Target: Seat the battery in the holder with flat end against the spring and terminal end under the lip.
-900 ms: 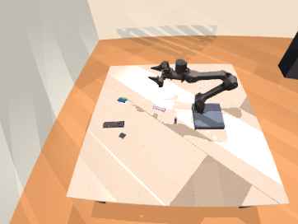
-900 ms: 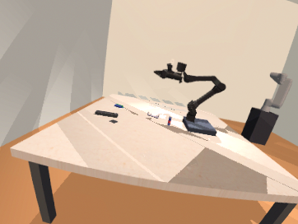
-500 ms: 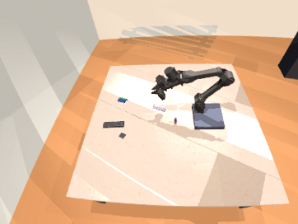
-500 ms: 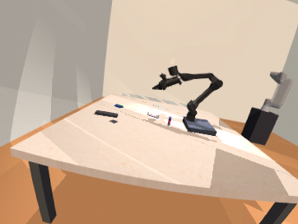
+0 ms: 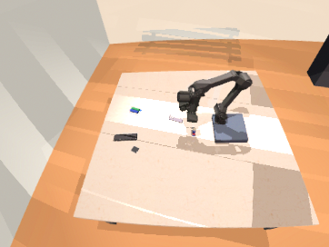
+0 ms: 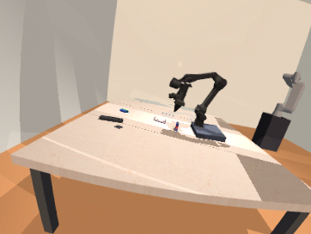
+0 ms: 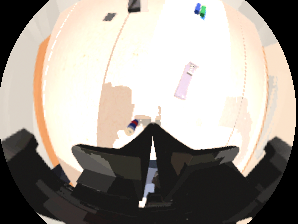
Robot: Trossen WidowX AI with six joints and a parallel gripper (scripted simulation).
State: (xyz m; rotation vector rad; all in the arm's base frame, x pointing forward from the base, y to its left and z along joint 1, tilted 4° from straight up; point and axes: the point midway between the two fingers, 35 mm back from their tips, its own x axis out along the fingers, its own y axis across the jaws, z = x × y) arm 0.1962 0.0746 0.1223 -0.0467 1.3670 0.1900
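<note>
The battery is 40 mm behind my gripper tip, 40 mm to the left of it and 90 mm below it. Round my gripper tip: black square piece (320 mm ahead, 220 mm to the left, 120 mm below).
</note>
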